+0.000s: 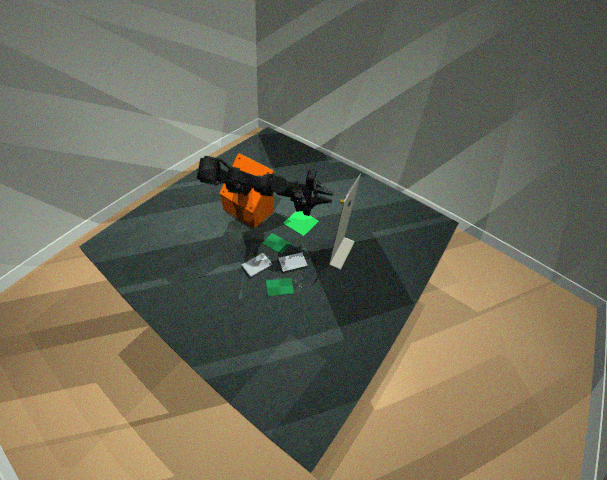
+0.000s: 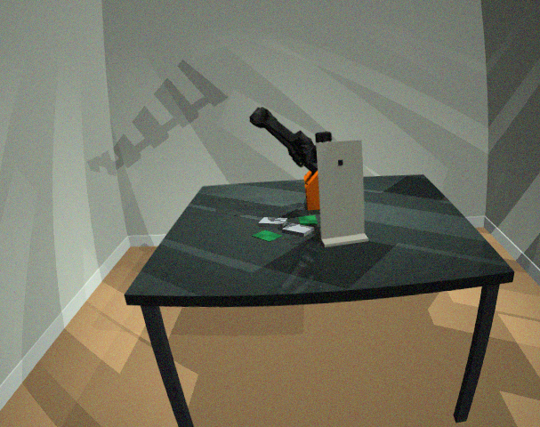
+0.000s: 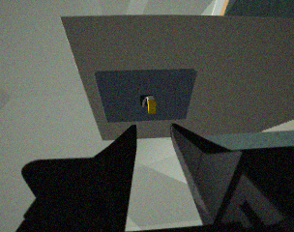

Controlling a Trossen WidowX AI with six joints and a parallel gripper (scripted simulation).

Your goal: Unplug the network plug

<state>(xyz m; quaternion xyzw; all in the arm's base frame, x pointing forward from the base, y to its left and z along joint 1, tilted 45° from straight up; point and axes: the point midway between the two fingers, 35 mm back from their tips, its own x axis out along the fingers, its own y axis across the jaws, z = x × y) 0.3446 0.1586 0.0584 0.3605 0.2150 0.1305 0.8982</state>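
Now: gripper tip 5 cm short of the network plug and 1 cm to the right of it. The rest, counted from my gripper tip: green marked square (16 cm behind, 4 cm to the left, 29 cm below); then upright panel (7 cm ahead, 2 cm to the left, 12 cm below).
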